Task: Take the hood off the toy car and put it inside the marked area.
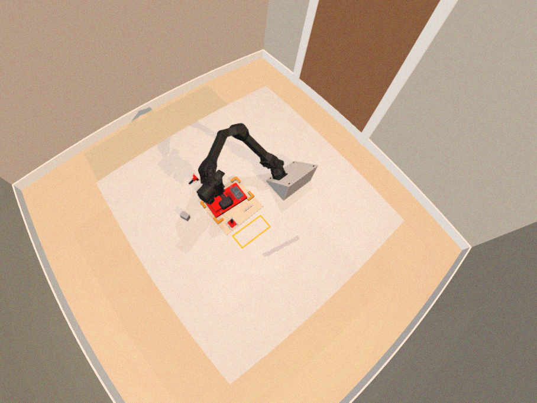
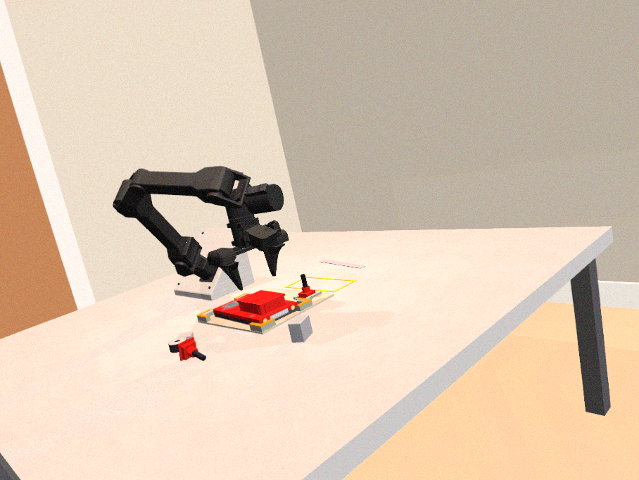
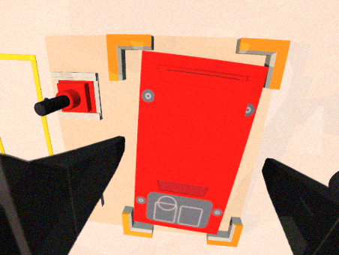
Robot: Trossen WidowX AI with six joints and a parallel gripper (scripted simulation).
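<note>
The hood lies 4 cm below my gripper tip.
</note>
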